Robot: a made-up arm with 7 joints.
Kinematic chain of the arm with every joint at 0, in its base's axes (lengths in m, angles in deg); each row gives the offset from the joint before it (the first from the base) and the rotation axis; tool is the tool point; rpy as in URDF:
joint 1: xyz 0 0 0.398 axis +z
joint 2: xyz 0 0 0 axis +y
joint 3: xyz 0 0 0.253 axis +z
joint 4: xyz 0.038 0 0 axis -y
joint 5: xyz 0.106 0 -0.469 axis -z
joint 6: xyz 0 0 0 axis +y
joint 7: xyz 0.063 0 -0.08 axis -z
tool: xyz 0 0 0 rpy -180 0 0
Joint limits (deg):
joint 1: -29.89..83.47
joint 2: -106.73..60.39
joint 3: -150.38..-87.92
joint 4: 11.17..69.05
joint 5: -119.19..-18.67
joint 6: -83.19..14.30
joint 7: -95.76..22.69
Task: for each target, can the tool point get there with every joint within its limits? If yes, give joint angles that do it. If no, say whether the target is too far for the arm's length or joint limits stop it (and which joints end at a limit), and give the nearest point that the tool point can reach.
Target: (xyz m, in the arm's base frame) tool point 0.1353 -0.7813 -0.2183
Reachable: no: too far | nearest point 0.0870 -0.5025 0.0016 | short by 0.358 m
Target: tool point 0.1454 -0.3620 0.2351
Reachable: yes | joints 53.29 -19.88 -139.64 30.42 -67.74 -48.01 -66.96
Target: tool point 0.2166 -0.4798 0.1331
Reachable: yes | joints 47.18 -68.18 -127.68 56.64 -35.85 -5.99 -70.36
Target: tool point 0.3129 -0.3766 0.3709
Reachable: yes | joints 43.15 45.36 -99.88 40.32 -62.57 -27.78 -21.41
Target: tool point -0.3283 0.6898 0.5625
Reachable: no: joint limits stop it (at a limit: joint 1, joint 2, joint 3, joint 4, joint 5, joint 6) | nearest point -0.3856 0.0435 0.4774 | short by 0.654 m
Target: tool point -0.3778 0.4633 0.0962
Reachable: no: joint limits stop it (at a limit: joint 1, joint 3, joint 4, joint 5, joint 6) | nearest point -0.3552 0.0260 0.2246 | short by 0.456 m
